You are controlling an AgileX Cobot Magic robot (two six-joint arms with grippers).
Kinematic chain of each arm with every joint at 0, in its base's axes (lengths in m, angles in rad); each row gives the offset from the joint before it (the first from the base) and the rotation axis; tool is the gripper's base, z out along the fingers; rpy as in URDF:
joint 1: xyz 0 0 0.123 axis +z
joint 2: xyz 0 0 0 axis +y
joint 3: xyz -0.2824 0 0.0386 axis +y
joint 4: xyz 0.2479 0 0.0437 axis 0.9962 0 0.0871
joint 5: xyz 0 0 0 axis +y
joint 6: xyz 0.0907 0 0.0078 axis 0.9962 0 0.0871
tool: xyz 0 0 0 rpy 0 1.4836 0
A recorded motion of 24 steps. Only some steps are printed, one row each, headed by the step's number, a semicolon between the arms.
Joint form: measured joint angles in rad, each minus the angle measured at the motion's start. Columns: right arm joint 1, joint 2, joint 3, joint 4, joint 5, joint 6; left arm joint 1, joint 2, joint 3, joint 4, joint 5, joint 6.
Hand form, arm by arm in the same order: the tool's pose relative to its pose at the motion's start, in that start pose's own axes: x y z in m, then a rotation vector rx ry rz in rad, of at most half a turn. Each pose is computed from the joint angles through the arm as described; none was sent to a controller.
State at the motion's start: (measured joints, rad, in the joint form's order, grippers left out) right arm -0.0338 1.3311 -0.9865 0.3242 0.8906 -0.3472; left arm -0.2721 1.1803 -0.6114 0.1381 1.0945 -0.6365
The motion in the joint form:
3: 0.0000 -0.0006 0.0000 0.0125 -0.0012 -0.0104; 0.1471 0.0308 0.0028 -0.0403 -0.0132 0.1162
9: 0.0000 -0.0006 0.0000 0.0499 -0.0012 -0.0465; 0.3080 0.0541 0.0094 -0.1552 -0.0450 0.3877
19: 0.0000 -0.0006 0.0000 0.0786 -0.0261 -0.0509; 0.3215 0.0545 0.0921 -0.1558 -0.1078 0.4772
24: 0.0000 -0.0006 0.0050 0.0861 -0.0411 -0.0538; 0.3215 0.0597 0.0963 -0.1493 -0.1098 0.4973
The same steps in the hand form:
3: -0.0004 0.0008 -0.0002 -0.0086 -0.0051 -0.0027; -0.0109 0.0164 0.0085 0.0143 0.0515 -0.0453
9: -0.0013 0.0033 -0.0002 -0.0356 -0.0157 -0.0152; -0.0188 0.0311 0.0163 0.1123 0.0917 0.0084
19: -0.0042 0.0043 -0.0004 -0.0467 -0.0469 -0.0008; -0.0069 0.0344 0.0343 0.1117 0.1071 0.0840
24: -0.0045 0.0042 0.0006 -0.0468 -0.0581 0.0030; -0.0065 0.0348 0.0360 0.1062 0.1120 0.1083

